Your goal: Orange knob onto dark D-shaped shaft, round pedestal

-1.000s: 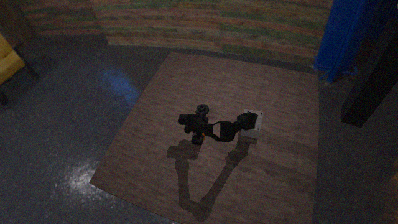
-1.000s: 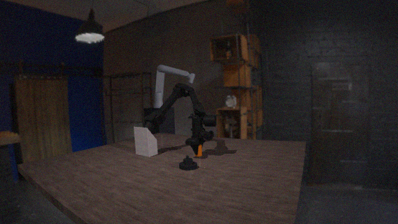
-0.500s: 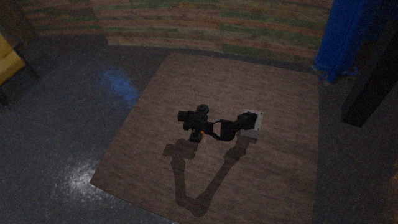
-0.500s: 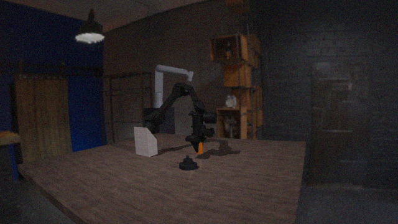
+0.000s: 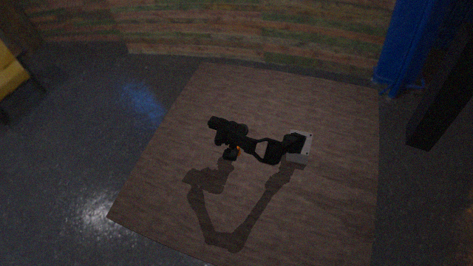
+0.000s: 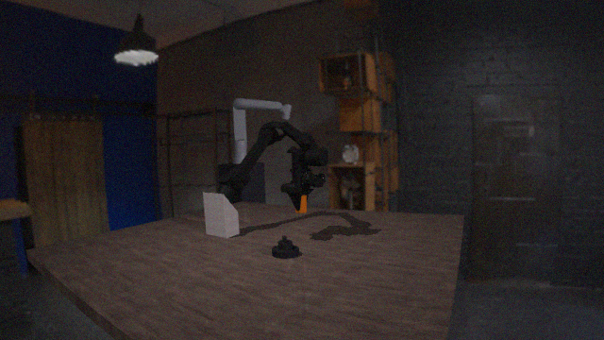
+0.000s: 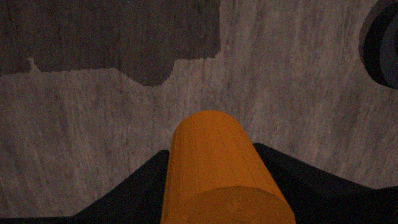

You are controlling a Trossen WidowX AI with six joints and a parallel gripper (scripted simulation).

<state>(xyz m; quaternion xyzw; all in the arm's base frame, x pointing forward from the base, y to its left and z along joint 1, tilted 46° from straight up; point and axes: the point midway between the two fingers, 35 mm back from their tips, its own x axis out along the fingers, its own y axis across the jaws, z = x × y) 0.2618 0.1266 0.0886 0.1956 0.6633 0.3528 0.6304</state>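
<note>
The dark round pedestal lies 19 cm to the right of my gripper tip, 8 cm ahead of it and 7 cm below it. From my gripper tip the other things lie so: orange knob: 2 cm above.
</note>
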